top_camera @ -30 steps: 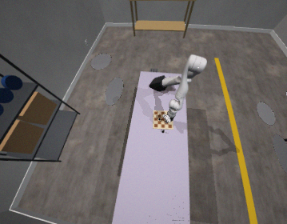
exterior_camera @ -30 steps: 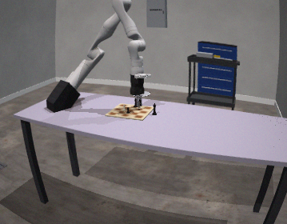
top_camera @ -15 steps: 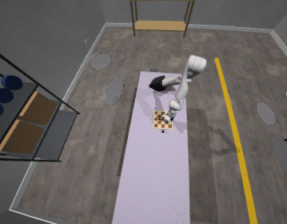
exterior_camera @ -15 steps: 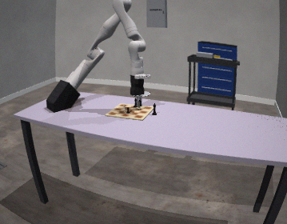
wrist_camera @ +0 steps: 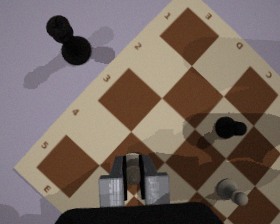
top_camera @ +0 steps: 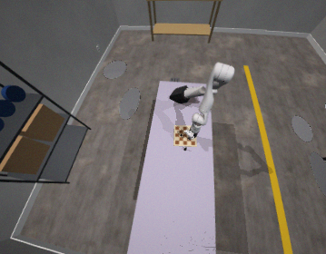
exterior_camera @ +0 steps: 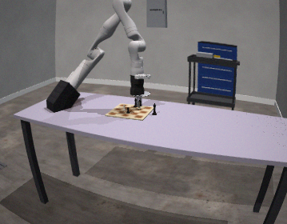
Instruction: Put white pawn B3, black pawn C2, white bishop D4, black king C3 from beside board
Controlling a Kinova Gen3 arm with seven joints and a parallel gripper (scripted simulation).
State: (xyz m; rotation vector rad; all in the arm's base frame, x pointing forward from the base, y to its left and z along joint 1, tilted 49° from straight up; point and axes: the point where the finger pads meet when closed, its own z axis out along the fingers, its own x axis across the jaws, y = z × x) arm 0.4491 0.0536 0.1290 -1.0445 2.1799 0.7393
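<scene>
My hand is 1 cm above the white bishop. From my hand the other things lie so: white pawn: 6 cm behind, 5 cm to the right, 2 cm below; then chessboard: 3 cm behind, 5 cm to the right, 4 cm below; then black pawn: 2 cm behind, 8 cm to the right, 2 cm below.
</scene>
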